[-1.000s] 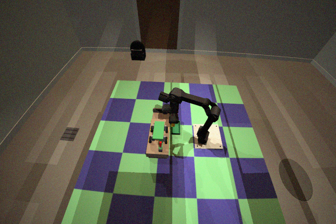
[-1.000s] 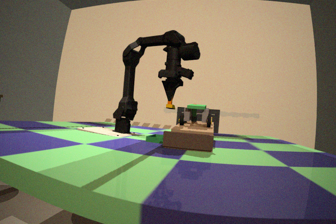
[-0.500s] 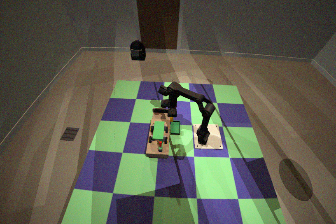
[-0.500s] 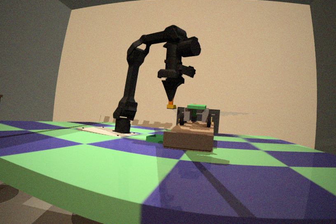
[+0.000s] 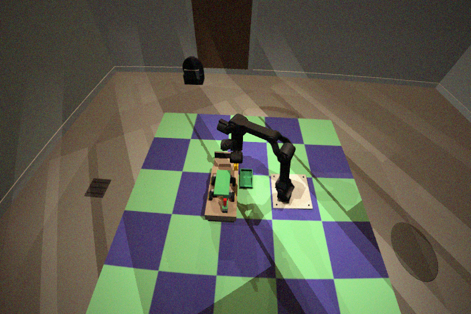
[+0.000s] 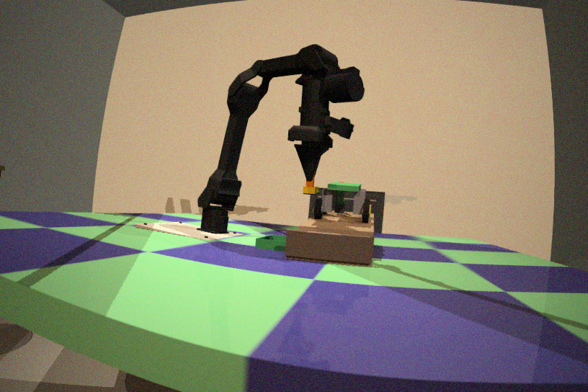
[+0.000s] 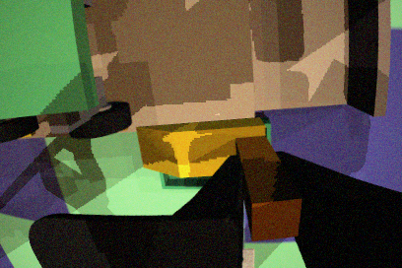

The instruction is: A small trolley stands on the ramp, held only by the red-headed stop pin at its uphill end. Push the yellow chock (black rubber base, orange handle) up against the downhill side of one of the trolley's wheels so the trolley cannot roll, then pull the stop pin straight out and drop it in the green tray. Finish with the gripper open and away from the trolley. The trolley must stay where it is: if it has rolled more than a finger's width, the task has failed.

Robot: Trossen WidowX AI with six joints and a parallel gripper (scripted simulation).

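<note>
Now: gripper tip 25 cm to the right of the red-headed stop pin, 2 cm above it and 1 cm past it. The rest, counted from my gripper tip: yellow chock: 2 cm to the left, 1 cm below; green tray: 16 cm below, 7 cm behind, 2 cm to the left; trolley: 16 cm to the left, 4 cm below, 3 cm ahead.
</note>
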